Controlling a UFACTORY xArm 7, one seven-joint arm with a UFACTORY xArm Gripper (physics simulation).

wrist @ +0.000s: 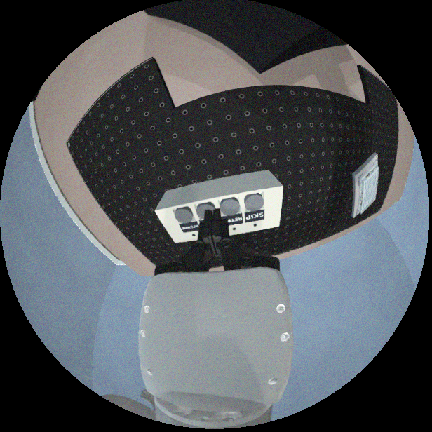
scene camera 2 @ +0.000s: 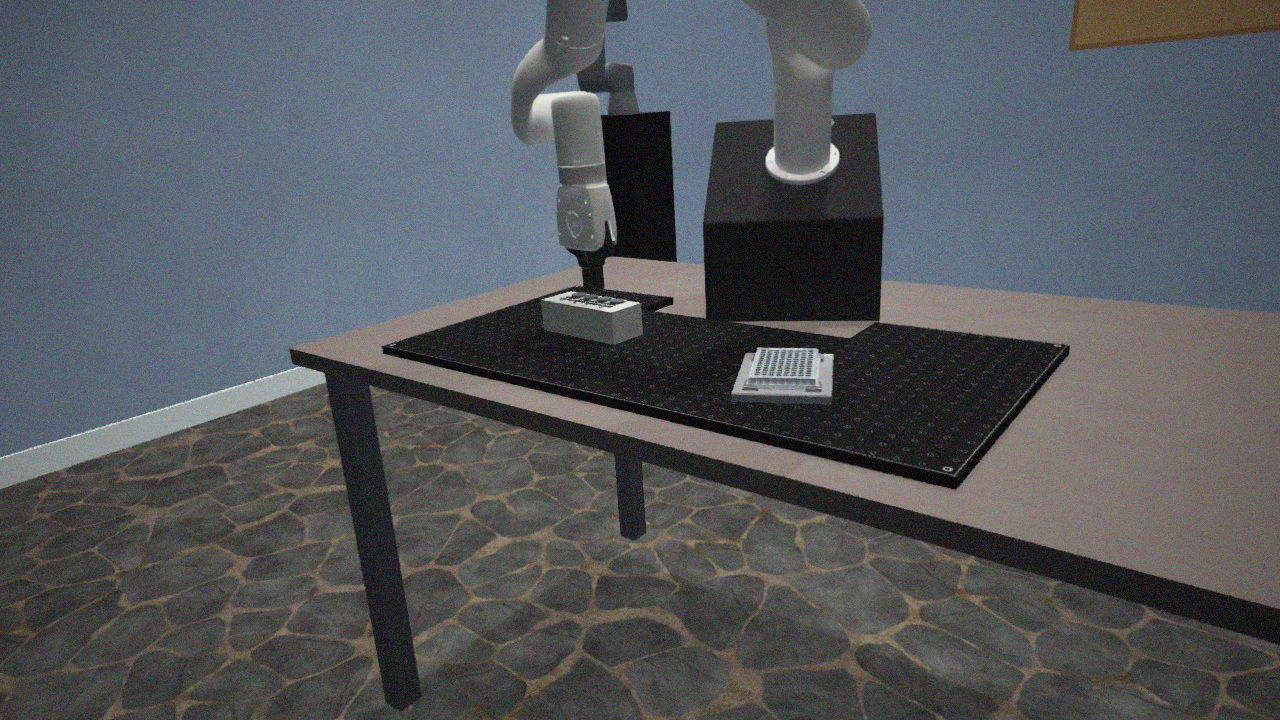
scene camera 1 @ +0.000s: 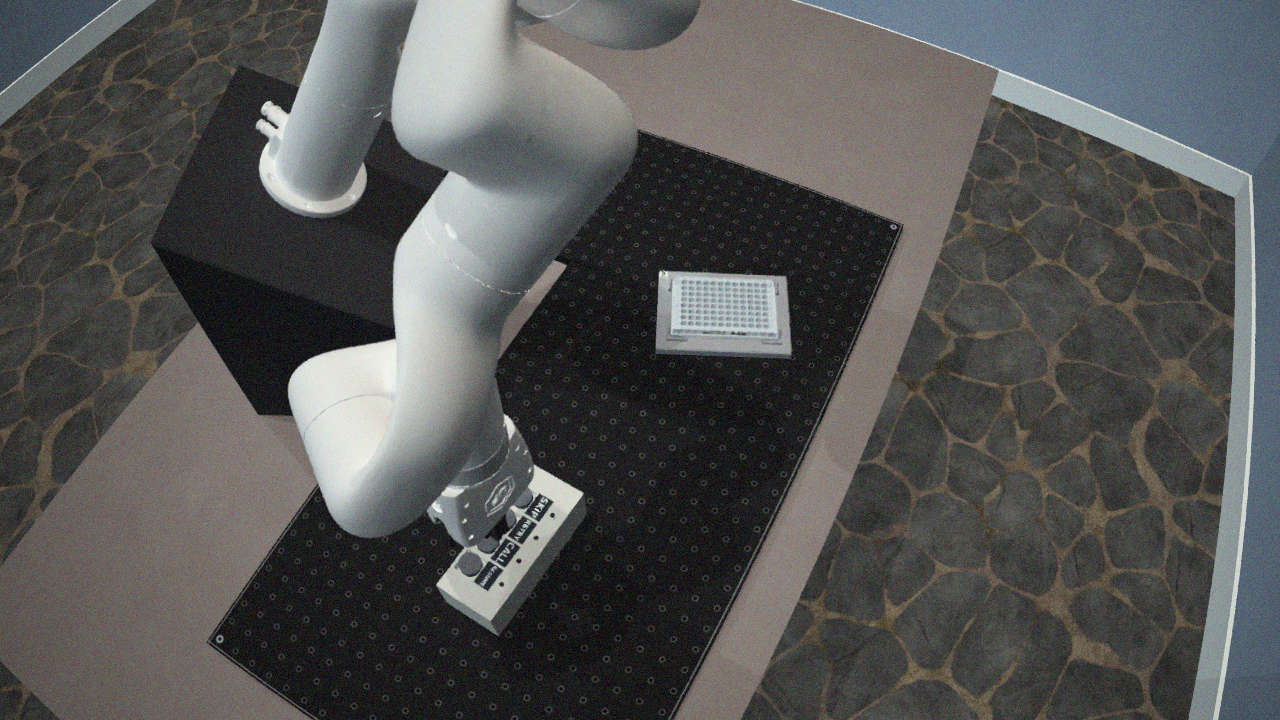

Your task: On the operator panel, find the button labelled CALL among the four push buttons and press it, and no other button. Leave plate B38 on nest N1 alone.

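Places are measured from the arm's base along level axes (x right, y ahead, z up), in centimetres.
Where they show: gripper, fingertip midpoint: (scene camera 2: 594, 289) (scene camera 1: 492, 528); arm's base, link origin: (scene camera 2: 802, 162) (scene camera 1: 312, 173).
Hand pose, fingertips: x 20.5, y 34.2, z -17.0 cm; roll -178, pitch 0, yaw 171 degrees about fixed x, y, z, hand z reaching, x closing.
Each offset is from my fingertips to the top centre of the thing. Level surfaces: height alone.
The white operator panel @[dz -1.2, dx -0.3, dy +1.7 cm] (scene camera 1: 466, 591) (scene camera 2: 581, 323) (wrist: 220, 188) bears four round grey buttons in a row. In the wrist view the RESUME button (wrist: 183, 215), CALL button (wrist: 201, 207), RETRY button (wrist: 230, 206) and SKIP button (wrist: 254, 202) run left to right. My gripper (scene camera 2: 593, 288) (wrist: 214, 218) is shut and empty, pointing down. Its fingertips are at the CALL button, covering part of it and the CALL label in the wrist view; whether they touch or press it cannot be told. Plate B38 @[dz -4.2, dx -39.1, dy +8.4 cm] (scene camera 1: 723, 306) (scene camera 2: 785, 365) (wrist: 369, 187) sits on nest N1 @[dz -5.0, dx -39.1, dy +8.4 cm] (scene camera 1: 723, 347) (scene camera 2: 740, 386), away from the gripper.
The panel and nest stand on a black perforated board @[dz -6.8 cm] (scene camera 1: 626, 537) (scene camera 2: 930, 394) (wrist: 260, 115) on the table @[dz -8.1 cm] (scene camera 1: 832, 116) (scene camera 2: 1163, 447). The arm's black pedestal (scene camera 1: 232, 232) (scene camera 2: 792, 268) stands behind the board. The RETRY and RESUME buttons lie close on either side of the fingertips.
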